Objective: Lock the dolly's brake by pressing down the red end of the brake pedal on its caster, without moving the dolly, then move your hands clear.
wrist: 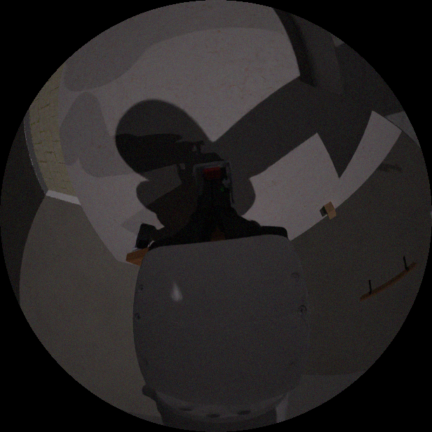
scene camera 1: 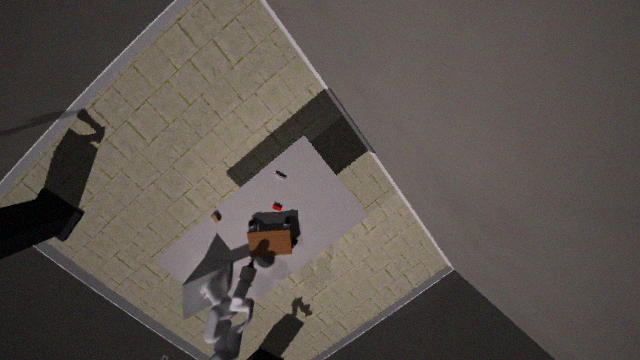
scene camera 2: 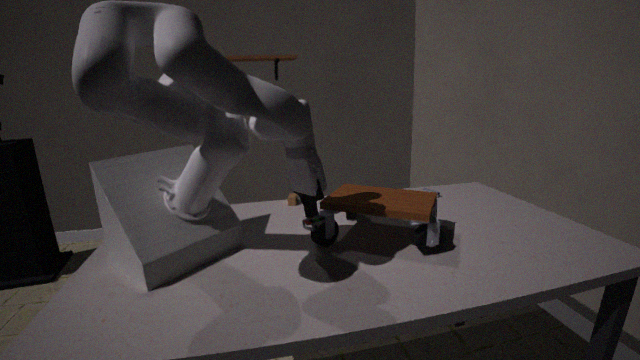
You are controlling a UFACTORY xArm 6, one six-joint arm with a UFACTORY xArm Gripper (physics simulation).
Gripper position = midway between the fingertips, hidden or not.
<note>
In view: the gripper [scene camera 2: 311, 215] and a dolly [scene camera 2: 419, 208].
The dolly shows as well in scene camera 1 [scene camera 1: 261, 243].
</note>
